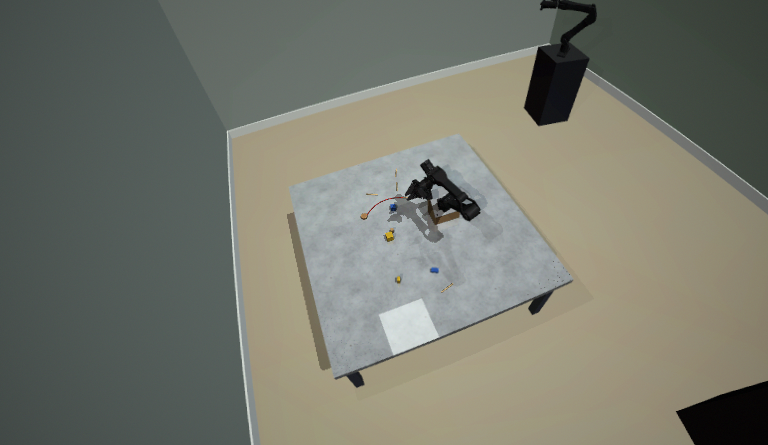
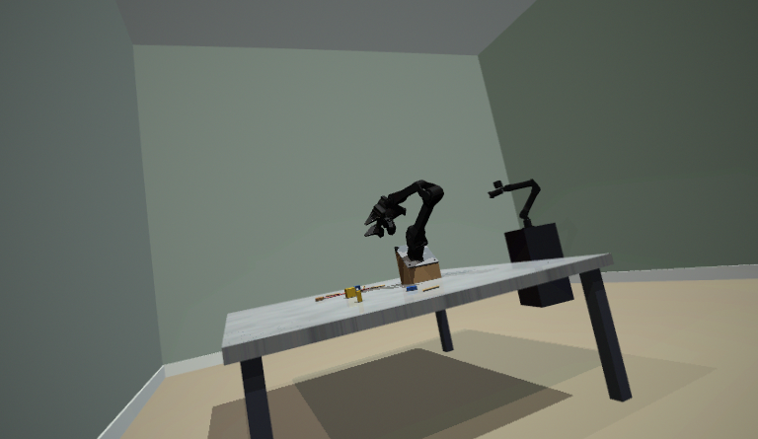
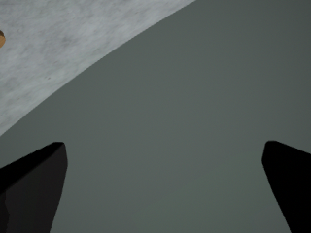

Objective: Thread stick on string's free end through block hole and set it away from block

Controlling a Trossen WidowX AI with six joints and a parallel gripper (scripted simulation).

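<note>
My gripper tip is 60 mm short of the blue cube, 160 mm to the left of it and 260 mm above it. The rest, counted from my gripper tip: thin wooden stick: 40 mm behind, 230 mm to the right, 270 mm below; round wooden button: 240 mm ahead, 150 mm to the right, 270 mm below.
</note>
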